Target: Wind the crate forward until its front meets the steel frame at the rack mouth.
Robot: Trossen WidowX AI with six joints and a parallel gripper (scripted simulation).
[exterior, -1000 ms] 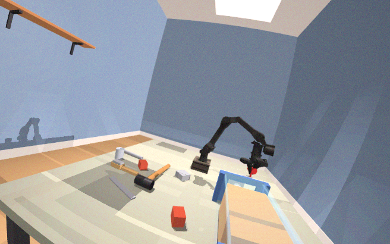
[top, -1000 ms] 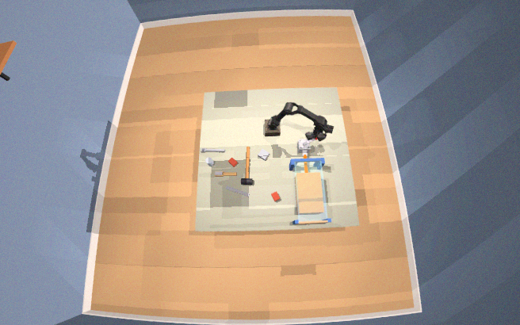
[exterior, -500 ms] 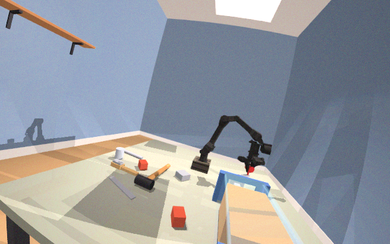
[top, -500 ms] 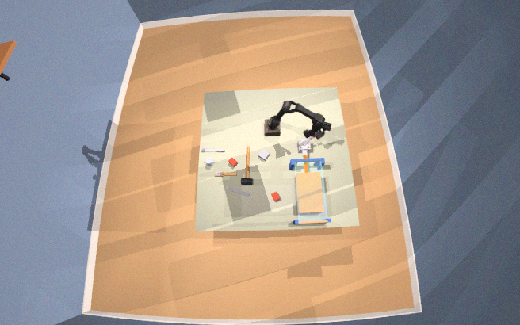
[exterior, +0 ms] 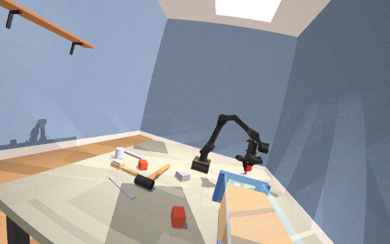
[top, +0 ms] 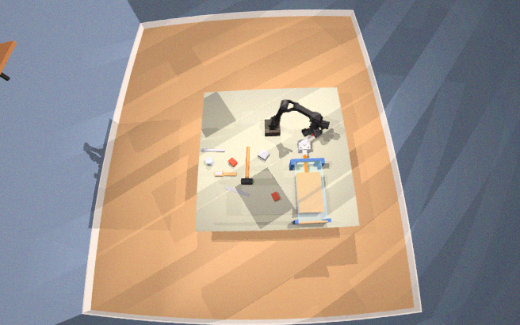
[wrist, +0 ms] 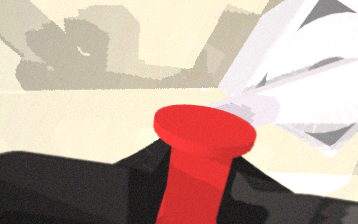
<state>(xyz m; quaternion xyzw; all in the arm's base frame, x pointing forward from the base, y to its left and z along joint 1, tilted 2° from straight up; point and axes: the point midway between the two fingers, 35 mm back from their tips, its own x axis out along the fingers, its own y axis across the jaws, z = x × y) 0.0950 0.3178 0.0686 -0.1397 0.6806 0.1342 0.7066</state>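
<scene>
The crank arm lies 3 cm ahead of my gripper tip, 2 cm to the right of it and 1 cm below it. Also, from my gripper tip: blue steel frame (24 cm ahead, 6 cm to the right, 1 cm below); white hand winch (6 cm ahead, 7 cm to the right, 9 cm below); red knob (2 cm above).
</scene>
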